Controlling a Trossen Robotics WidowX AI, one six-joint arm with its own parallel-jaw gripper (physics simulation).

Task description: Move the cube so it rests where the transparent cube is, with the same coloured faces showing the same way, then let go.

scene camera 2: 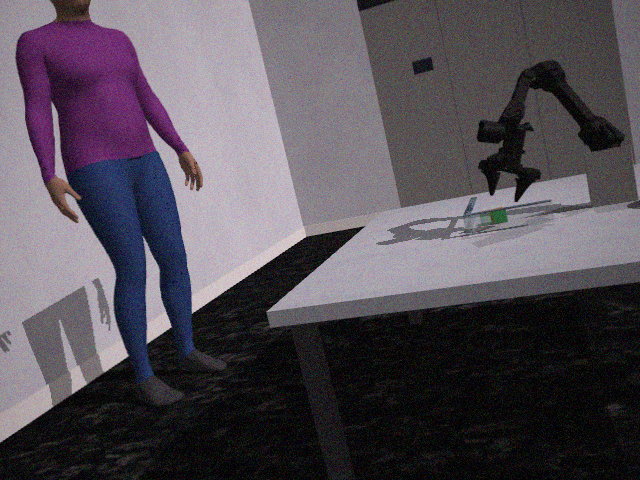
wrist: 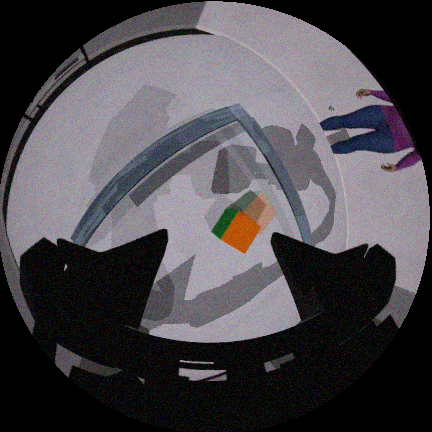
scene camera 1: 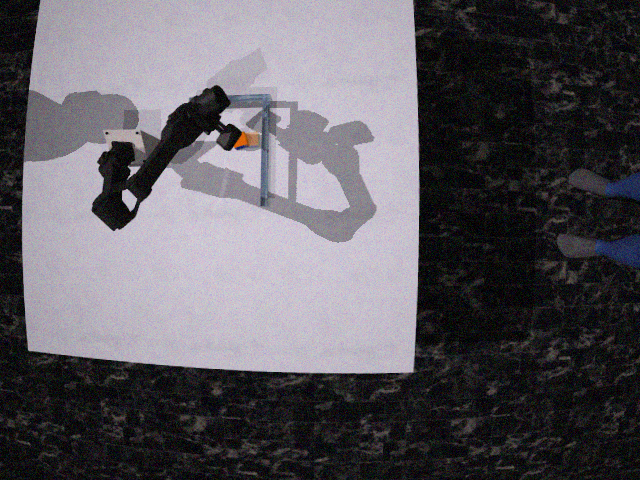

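Seen in the pictures: gripper, between the fingertips: [scene camera 2: 503,198] [wrist: 221,236]; arm's base, origin of its link: [scene camera 2: 612,164] [scene camera 1: 123,150].
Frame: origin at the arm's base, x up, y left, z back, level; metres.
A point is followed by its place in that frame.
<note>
The cube [scene camera 1: 240,140] @(x -0.065, y 0.063, z -0.331 m) [scene camera 2: 498,215] [wrist: 241,231] @(x -0.065, y 0.068, z -0.326 m) sits on the table, with an orange face up, a green side in scene camera 2 and the wrist view, and a sliver of blue side in scene camera 1. The transparent cube [scene camera 1: 252,139] @(x -0.065, y 0.069, z -0.366 m) [scene camera 2: 481,217] [wrist: 265,211] @(x -0.065, y 0.068, z -0.368 m) is right beside it and seems to touch or overlap it; its top is pale orange and its side greenish. My gripper [scene camera 2: 505,197] @(x -0.033, y 0.093, z -0.299 m) [wrist: 221,236] @(x -0.033, y 0.093, z -0.299 m) is open and empty, above the table and over the cube's area. In scene camera 1 a finger hides part of the cube.
A blue-grey L-shaped bar [scene camera 1: 265,155] @(x -0.045, y 0.024, z -0.412 m) [scene camera 2: 469,206] @(x -0.045, y 0.056, z -0.408 m) [wrist: 165,146] @(x -0.045, y 0.181, z -0.301 m) stands around two sides of the cubes, one arm close by the transparent cube. Shadows of the arm and bar cross the white table [scene camera 1: 222,289] @(x -0.105, y -0.371, z -0.318 m) [scene camera 2: 413,268] @(x -0.105, y 0.496, z -0.480 m). A person [scene camera 2: 103,103] [wrist: 372,127] stands beyond the table.
</note>
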